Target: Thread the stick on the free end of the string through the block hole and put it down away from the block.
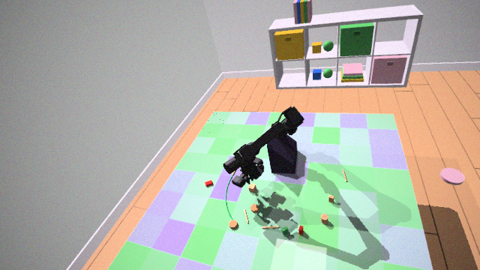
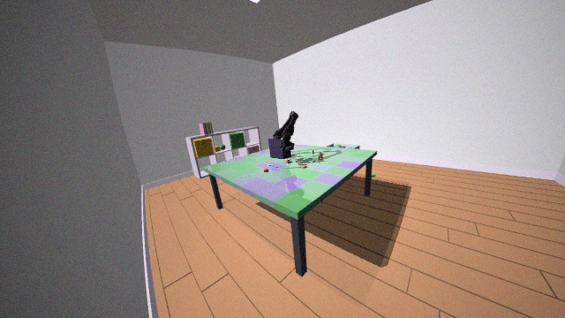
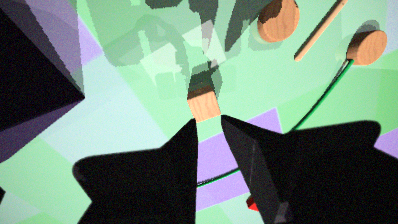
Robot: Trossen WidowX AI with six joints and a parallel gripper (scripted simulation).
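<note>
The wooden block lies 4 cm below my gripper tip. From my gripper tip the other things lie so: wooden cylinder (14 cm ahead, 36 cm to the left, 4 cm below); green block (22 cm ahead, 20 cm to the left, 4 cm below).
</note>
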